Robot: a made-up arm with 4 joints.
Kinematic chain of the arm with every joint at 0, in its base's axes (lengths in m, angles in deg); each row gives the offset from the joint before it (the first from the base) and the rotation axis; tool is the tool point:
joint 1: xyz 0 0 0.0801 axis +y
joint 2: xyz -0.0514 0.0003 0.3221 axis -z
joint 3: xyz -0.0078 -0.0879 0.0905 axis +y
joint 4: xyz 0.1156 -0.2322 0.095 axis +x
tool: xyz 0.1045 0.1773 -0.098
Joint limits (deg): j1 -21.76..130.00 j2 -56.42..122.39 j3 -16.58..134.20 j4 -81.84..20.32
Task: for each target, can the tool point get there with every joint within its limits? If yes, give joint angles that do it. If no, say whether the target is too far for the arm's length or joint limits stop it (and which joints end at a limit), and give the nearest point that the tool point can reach.
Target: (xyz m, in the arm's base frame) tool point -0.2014 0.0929 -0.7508
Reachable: no: joint limits stop it (at a limit: joint 1, joint 2, joint 3, joint 4) | nearest point 0.0362 -0.0248 -0.4756 | short by 0.382 m
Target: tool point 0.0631 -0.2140 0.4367
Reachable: yes | joints 54.71 79.31 18.21 -37.60
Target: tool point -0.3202 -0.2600 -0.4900
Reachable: no: joint limits stop it (at a limit: joint 1, joint 4) | nearest point -0.0361 -0.1485 -0.3404 | short by 0.340 m
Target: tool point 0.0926 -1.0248 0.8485
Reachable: no: too far | nearest point 0.0495 -0.4429 0.4911 | short by 0.684 m
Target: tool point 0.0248 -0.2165 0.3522
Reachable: yes | joints 50.11 52.83 43.72 -38.91
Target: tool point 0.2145 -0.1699 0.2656
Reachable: yes | joints 85.62 69.57 45.27 -12.91
